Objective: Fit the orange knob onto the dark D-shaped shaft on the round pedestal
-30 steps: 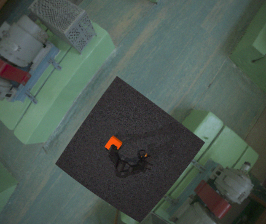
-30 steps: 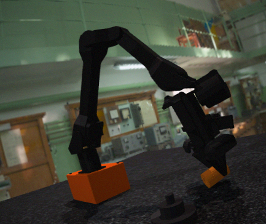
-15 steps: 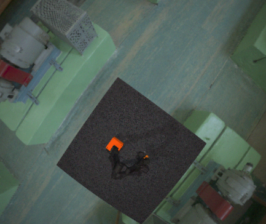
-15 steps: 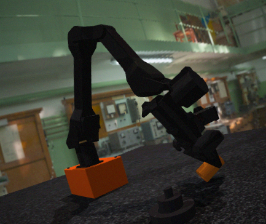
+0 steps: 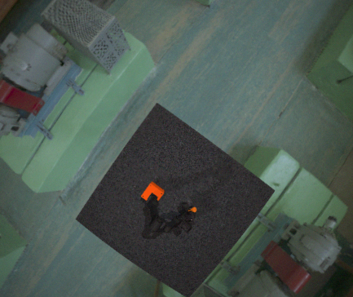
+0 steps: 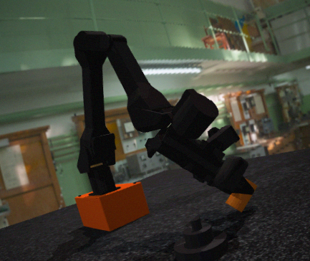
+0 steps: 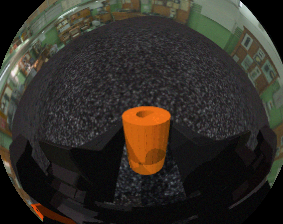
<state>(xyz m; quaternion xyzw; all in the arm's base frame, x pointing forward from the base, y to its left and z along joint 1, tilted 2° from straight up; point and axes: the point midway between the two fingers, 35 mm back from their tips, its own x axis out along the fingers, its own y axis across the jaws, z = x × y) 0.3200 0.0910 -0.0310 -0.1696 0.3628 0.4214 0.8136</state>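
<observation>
Right now my gripper tip is 190 mm to the left of the dark shaft pedestal, 10 mm short of it and 10 mm above it. Round my gripper tip: orange knob (10 mm to the right, 10 mm behind).
</observation>
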